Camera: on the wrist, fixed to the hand. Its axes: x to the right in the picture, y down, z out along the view.
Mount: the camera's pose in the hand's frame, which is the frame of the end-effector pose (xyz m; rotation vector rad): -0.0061 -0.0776 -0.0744 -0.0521 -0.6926 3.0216
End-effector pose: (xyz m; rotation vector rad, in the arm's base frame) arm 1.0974 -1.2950 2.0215 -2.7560 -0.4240 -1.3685
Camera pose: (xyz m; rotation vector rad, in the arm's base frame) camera 1.0161 -1.2330 2.0553 -0.6370 2.2046 0.5200
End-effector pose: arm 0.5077 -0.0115 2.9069 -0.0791 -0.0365 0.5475
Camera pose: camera 0.5469 -0.0856 2.8393 -0.0704 0.4951 -2.5921
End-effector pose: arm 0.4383 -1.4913 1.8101 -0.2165 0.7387 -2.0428
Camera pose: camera 0.3549 -1.4246 1.7961 0.2030 0.0060 0.9509
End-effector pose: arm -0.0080 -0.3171 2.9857 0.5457 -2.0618 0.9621
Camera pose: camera 0.0807 -0.3068 3.0459 1.6844 0.7599 -0.7766
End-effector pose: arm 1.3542 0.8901 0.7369 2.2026 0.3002 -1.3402
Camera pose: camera 1.3723 0.9960 0.7434 0.0233 -2.0203 0.1715
